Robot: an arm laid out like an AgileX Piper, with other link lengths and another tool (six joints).
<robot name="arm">
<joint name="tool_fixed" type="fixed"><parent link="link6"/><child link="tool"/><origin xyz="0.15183 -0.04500 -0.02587" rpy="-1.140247 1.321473 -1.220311"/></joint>
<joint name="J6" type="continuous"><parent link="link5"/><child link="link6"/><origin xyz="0.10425 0.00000 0.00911"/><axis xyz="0.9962 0 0.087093"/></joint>
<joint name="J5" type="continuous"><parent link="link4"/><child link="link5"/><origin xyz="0.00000 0.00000 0.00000"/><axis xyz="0 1 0"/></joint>
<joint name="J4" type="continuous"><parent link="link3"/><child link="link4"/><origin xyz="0.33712 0.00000 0.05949"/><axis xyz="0.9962 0 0.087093"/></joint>
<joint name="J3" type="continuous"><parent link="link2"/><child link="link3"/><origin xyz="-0.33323 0.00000 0.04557"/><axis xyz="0 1 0"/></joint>
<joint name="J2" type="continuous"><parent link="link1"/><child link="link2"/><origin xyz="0.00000 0.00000 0.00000"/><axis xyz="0 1 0"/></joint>
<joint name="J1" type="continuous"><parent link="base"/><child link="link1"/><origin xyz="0.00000 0.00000 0.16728"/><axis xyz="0 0 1"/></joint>
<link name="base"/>
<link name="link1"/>
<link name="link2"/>
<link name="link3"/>
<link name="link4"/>
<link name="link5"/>
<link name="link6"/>
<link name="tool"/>
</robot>
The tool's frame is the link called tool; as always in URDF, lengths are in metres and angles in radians. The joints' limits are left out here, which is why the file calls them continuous.
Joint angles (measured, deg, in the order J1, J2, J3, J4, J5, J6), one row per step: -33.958, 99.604, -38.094, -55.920, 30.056, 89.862; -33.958, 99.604, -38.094, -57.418, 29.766, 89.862; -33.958, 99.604, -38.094, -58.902, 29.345, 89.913; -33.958, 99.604, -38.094, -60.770, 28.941, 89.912; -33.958, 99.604, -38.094, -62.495, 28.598, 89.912; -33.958, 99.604, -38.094, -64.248, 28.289, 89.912; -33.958, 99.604, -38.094, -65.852, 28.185, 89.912; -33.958, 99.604, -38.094, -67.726, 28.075, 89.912; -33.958, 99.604, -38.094, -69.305, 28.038, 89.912; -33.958, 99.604, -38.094, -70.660, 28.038, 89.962; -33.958, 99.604, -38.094, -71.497, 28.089, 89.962; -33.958, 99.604, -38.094, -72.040, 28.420, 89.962; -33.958, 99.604, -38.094, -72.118, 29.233, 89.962; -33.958, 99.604, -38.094, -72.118, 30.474, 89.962
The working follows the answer.
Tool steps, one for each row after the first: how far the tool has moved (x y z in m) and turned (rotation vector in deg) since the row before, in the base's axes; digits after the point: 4 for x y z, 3 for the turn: 0.0015, -0.0039, 0.0013, -0.607, 0.217, 1.383; 0.0022, -0.0037, 0.0011, -0.557, 0.081, 1.391; 0.0023, -0.0046, 0.0016, -0.727, 0.245, 1.752; 0.0021, -0.0042, 0.0016, -0.672, 0.256, 1.605; 0.0021, -0.0042, 0.0017, -0.689, 0.297, 1.614; 0.0013, -0.0039, 0.0018, -0.693, 0.414, 1.390; 0.0016, -0.0045, 0.0022, -0.812, 0.494, 1.619; 0.0012, -0.0038, 0.0020, -0.706, 0.459, 1.336; 0.0010, -0.0032, 0.0017, -0.618, 0.389, 1.089; 0.0005, -0.0021, 0.0012, -0.407, 0.294, 0.671; -0.0008, -0.0018, 0.0013, -0.408, 0.400, 0.279; -0.0031, -0.0013, 0.0015, -0.431, 0.592, -0.362; -0.0048, -0.0017, 0.0023, -0.604, 0.866, -0.652
Tool pose at each row, in the base's axes (x y z in m, rotation vector in deg; rounded; the steps above come from the unrounded poses): 0.1989, -0.2735, -0.0131, 85.072, 139.644, -42.317; 0.2005, -0.2775, -0.0118, 83.014, 140.130, -42.913; 0.2027, -0.2811, -0.0107, 80.964, 140.531, -43.319; 0.2050, -0.2858, -0.0091, 78.364, 141.090, -43.973; 0.2072, -0.2900, -0.0075, 75.974, 141.587, -44.593; 0.2093, -0.2942, -0.0058, 73.558, 142.075, -45.251; 0.2106, -0.2981, -0.0040, 71.426, 142.518, -46.054; 0.2122, -0.3026, -0.0018, 68.933, 143.007, -46.990; 0.2134, -0.3065, 0.0002, 66.851, 143.397, -47.834; 0.2145, -0.3097, 0.0019, 65.134, 143.677, -48.574; 0.2149, -0.3118, 0.0031, 64.057, 143.866, -49.099; 0.2141, -0.3136, 0.0044, 63.489, 143.997, -49.807; 0.2110, -0.3149, 0.0060, 63.748, 144.043, -50.859; 0.2062, -0.3165, 0.0082, 64.297, 144.077, -52.404

